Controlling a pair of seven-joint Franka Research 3 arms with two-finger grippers.
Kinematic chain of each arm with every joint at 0, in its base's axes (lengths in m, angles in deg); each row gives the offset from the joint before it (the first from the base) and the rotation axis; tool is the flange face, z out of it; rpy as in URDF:
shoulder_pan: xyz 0 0 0.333 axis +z
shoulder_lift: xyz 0 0 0 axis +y
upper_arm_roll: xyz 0 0 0.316 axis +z
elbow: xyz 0.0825 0 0 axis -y
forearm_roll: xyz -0.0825 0 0.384 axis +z
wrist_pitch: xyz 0 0 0 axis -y
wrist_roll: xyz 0.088 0 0 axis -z
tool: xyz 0 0 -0.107 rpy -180 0 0
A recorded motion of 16 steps. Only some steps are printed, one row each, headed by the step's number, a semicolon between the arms.
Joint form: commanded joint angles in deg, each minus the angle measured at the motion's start. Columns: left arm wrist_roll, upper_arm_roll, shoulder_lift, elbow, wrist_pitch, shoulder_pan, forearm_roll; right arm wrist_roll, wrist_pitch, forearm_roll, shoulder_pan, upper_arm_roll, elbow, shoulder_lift.
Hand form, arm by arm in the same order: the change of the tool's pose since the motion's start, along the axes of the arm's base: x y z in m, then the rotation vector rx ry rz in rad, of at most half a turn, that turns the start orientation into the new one. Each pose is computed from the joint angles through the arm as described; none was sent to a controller.
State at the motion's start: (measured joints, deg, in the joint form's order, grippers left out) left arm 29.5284 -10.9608 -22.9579 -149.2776 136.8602 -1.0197 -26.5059; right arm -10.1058 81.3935 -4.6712 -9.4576 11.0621 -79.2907 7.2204
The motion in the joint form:
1: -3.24 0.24 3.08 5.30 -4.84 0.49 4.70; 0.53 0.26 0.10 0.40 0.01 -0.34 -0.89
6: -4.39 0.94 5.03 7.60 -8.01 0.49 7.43; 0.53 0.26 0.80 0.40 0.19 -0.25 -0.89
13: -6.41 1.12 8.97 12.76 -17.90 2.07 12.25; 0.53 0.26 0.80 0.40 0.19 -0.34 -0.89
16: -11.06 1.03 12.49 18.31 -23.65 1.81 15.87; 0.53 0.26 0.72 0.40 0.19 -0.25 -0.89
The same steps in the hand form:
1: 0.0193 -0.0036 0.0119 0.0348 0.0496 -0.0102; -0.0041 0.0052 0.0065 -0.0015 -0.0144 -0.0015
6: 0.0271 -0.0013 0.0106 0.0599 0.0971 -0.0214; -0.0042 0.0083 0.0071 0.0111 -0.0156 0.0024
13: 0.0383 0.0071 0.0059 0.1133 0.2441 -0.0418; -0.0042 0.0083 0.0064 0.0110 -0.0141 0.0024
16: 0.0545 0.0021 0.0133 0.1595 0.3159 -0.0174; -0.0042 0.0081 0.0071 0.0097 -0.0157 0.0023

